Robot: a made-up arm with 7 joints. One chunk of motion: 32 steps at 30 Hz.
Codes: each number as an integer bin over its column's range. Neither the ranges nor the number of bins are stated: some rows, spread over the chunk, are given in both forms.
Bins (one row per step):
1: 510 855 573 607 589 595 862
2: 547 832 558 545 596 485 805
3: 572 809 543 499 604 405 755
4: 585 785 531 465 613 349 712
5: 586 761 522 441 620 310 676
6: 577 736 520 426 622 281 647
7: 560 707 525 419 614 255 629
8: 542 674 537 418 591 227 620
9: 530 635 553 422 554 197 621
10: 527 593 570 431 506 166 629
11: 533 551 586 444 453 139 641
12: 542 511 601 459 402 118 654
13: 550 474 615 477 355 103 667
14: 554 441 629 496 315 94 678
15: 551 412 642 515 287 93 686
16: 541 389 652 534 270 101 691
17: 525 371 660 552 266 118 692
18: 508 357 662 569 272 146 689
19: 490 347 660 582 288 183 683
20: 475 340 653 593 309 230 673
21: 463 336 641 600 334 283 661
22: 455 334 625 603 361 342 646
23: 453 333 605 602 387 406 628
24: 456 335 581 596 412 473 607
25: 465 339 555 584 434 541 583
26: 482 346 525 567 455 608 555
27: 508 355 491 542 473 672 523
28: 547 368 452 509 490 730 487
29: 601 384 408 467 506 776 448
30: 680 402 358 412 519 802 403
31: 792 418 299 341 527 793 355
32: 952 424 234 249 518 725 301
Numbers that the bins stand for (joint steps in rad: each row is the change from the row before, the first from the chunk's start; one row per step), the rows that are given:
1: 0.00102 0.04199 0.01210 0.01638 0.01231 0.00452 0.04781
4: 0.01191 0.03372 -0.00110 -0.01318 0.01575 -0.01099 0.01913
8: 0.00567 0.02061 0.00079 -0.02297 0.01260 -0.01868 0.00154
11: 0.00436 0.00608 0.01619 -0.01756 -0.00716 -0.02423 0.00555
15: 0.00697 -0.01034 0.03379 -0.00277 -0.03092 -0.02714 0.01416
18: 0.00073 -0.01683 0.04008 0.00847 -0.03307 -0.02379 0.01473
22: -0.00696 -0.01955 0.02845 0.01555 -0.02033 -0.01143 0.00651
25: -0.00551 -0.01896 0.00644 0.01159 -0.00988 0.00112 -0.00554
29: 0.01423 -0.01364 -0.03976 -0.01277 0.00043 0.01594 -0.03135
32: 0.06518 -0.00892 -0.09445 -0.05816 0.00215 0.01272 -0.05945
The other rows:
2: 0.00639 0.03927 0.00739 0.00347 0.01331 -0.00241 0.03691
3: 0.01002 0.03656 0.00267 -0.00610 0.01446 -0.00746 0.02735
5: 0.01206 0.03089 -0.00393 -0.01818 0.01675 -0.01345 0.01225
6: 0.01075 0.02793 -0.00456 -0.02130 0.01704 -0.01528 0.00670
7: 0.00828 0.02451 -0.00298 -0.02276 0.01589 -0.01692 0.00326
9: 0.00393 0.01601 0.00582 -0.02214 0.00730 -0.02058 0.00173
10: 0.00349 0.01104 0.01116 -0.02026 0.00043 -0.02253 0.00326
12: 0.00567 0.00136 0.02090 -0.01443 -0.01446 -0.02556 0.00804
13: 0.00683 -0.00301 0.02530 -0.01068 -0.02118 -0.02650 0.01052
14: 0.00741 -0.00691 0.02970 -0.00673 -0.02691 -0.02707 0.01263
16: 0.00552 -0.01305 0.03693 0.00118 -0.03335 -0.02663 0.01511
17: 0.00320 -0.01518 0.03945 0.00493 -0.03392 -0.02556 0.01530
19: -0.00188 -0.01801 0.03945 0.01118 -0.03077 -0.02146 0.01358
20: -0.00406 -0.01884 0.03725 0.01347 -0.02777 -0.01850 0.01167
21: -0.00580 -0.01931 0.03348 0.01492 -0.02419 -0.01515 0.00938
23: -0.00725 -0.01967 0.02216 0.01534 -0.01660 -0.00740 0.00307
24: -0.00681 -0.01943 0.01462 0.01409 -0.01303 -0.00317 -0.00095
26: -0.00304 -0.01813 -0.00298 0.00805 -0.00687 0.00534 -0.01089
27: 0.00073 -0.01707 -0.01367 0.00285 -0.00429 0.00938 -0.01701
28: 0.00639 -0.01553 -0.02593 -0.00402 -0.00186 0.01304 -0.02389
30: 0.02570 -0.01152 -0.05548 -0.02422 0.00229 0.01758 -0.03995
31: 0.04195 -0.00963 -0.07402 -0.03900 0.00344 0.01701 -0.04913

